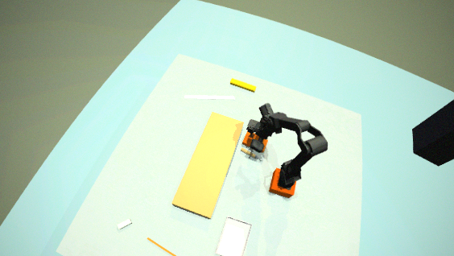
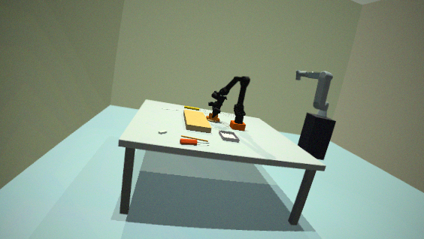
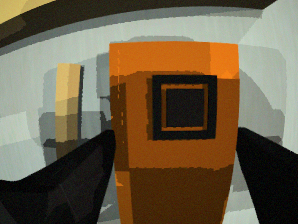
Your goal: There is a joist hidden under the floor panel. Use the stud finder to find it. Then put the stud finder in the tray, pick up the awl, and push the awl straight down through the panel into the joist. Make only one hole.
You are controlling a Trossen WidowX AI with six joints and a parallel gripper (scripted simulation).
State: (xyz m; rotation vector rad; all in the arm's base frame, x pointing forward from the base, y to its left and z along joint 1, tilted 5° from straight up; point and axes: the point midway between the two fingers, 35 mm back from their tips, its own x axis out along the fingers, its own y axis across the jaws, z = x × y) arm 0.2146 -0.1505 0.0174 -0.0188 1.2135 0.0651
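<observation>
My gripper tip is now 2 cm below the stud finder. Round my gripper tip: yellow bar: 20 cm ahead, 33 cm to the right, 2 cm below; then tray: 11 cm behind, 48 cm to the left, 1 cm below; then short pencil-like stick: 4 cm behind, 7 cm to the left, 2 cm below.
</observation>
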